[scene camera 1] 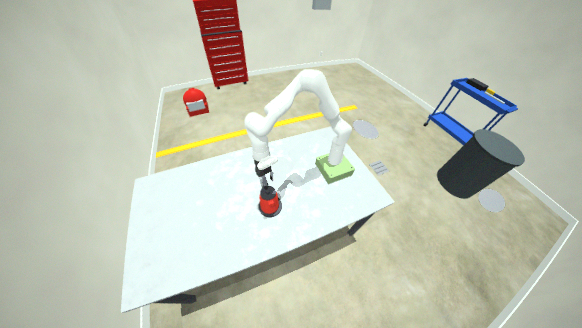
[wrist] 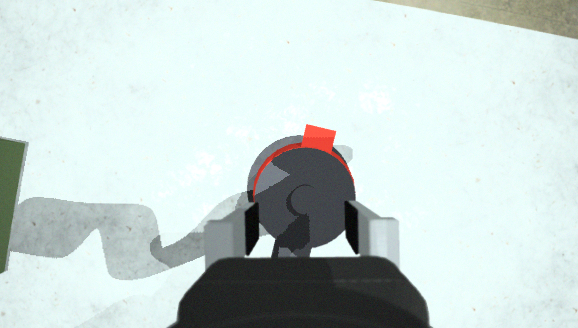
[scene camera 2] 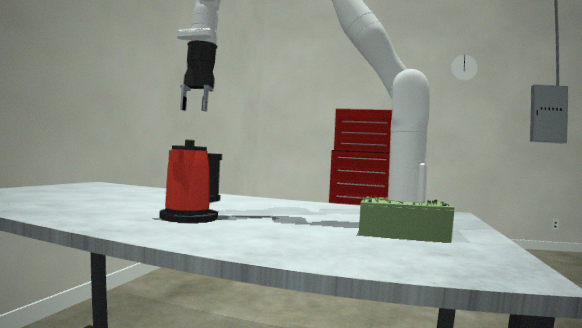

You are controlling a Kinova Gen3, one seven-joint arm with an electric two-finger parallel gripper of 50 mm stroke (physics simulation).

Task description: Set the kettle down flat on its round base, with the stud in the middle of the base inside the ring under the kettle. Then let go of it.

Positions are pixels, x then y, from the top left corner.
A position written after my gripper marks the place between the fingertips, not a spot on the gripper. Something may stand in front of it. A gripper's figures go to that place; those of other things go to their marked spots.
Scene:
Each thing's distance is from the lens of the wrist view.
my gripper (wrist: 301, 220): 0.19 m
round black base (wrist: 271, 148): 0.45 m

